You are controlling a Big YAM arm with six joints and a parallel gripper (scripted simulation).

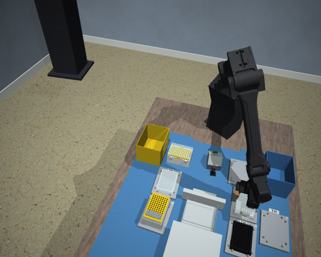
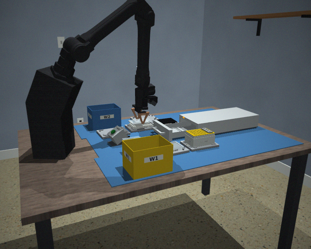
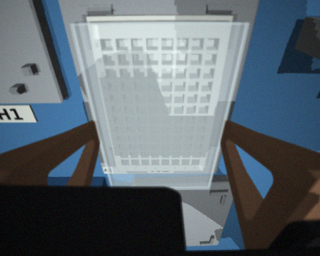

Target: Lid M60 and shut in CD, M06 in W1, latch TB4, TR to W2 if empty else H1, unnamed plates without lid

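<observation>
Right now my hand is right at the clear plate lid. Round my hand: white assay plate: 30 mm below; nest N3: 40 mm below; home nest H1: 130 mm to the left, 100 mm ahead, 40 mm below.
</observation>
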